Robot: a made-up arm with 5 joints.
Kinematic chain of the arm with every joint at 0, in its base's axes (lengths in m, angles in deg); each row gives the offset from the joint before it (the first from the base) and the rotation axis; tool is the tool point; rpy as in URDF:
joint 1: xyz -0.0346 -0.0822 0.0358 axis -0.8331 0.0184 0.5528
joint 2: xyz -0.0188 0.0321 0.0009 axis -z
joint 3: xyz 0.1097 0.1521 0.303 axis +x
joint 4: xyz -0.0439 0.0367 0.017 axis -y
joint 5: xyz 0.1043 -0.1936 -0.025 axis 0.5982 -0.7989 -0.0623
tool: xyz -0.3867 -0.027 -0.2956 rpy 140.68 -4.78 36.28
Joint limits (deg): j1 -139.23..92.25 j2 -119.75..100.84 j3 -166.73..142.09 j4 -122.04..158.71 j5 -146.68..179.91
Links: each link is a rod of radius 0.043 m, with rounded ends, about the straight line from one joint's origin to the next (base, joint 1, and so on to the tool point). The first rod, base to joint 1, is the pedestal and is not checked.
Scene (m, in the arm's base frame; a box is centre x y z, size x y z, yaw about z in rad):
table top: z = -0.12
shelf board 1: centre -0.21 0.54 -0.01 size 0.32 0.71 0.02 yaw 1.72
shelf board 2: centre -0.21 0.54 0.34 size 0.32 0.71 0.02 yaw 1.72
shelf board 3: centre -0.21 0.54 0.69 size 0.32 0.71 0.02 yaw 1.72
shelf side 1: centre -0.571 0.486 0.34 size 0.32 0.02 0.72 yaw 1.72
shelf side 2: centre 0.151 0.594 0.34 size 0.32 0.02 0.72 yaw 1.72
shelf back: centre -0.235 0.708 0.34 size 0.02 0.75 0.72 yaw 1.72
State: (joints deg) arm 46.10 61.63 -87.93 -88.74 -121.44
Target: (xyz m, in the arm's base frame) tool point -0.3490 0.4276 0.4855
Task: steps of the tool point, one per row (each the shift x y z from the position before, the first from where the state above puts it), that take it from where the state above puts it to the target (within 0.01 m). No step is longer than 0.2 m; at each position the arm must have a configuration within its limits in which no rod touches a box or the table.
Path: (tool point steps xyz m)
1: 0.0258 0.0942 0.0287
2: -0.0406 0.0832 0.0678
3: -0.1033 0.0460 0.0826
4: -0.1501 -0.0018 0.0604
5: -0.1691 -0.0408 0.0031
6: -0.1661 -0.0137 -0.0880
7: -0.1285 -0.0929 -0.1135
8: -0.0084 0.0578 0.0338
9: -0.0079 0.0796 0.0032
10: -0.0180 0.0909 -0.0370

